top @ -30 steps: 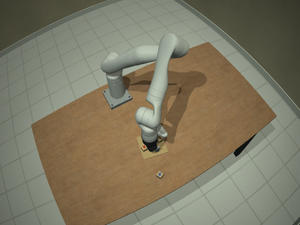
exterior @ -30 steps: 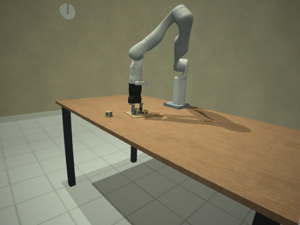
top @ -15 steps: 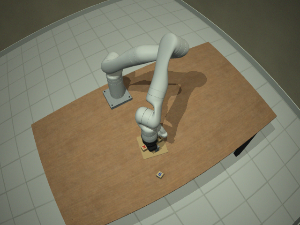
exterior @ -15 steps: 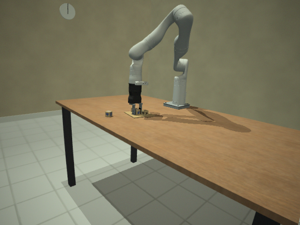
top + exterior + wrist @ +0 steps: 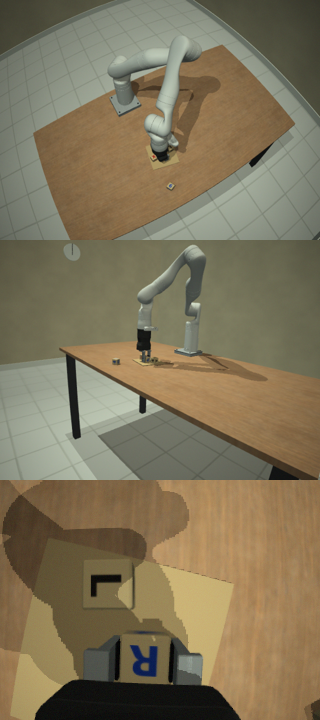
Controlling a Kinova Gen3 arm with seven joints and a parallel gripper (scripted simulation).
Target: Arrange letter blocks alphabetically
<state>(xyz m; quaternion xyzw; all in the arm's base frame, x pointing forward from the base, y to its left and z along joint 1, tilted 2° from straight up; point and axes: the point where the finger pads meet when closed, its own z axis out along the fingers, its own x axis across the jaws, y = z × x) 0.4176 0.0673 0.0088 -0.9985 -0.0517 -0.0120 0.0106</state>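
My hand is 20 mm past the mat, 20 mm above it and 10 mm to the left of it. Round my hand: block (160 mm ahead, 40 mm to the right, 10 mm below).
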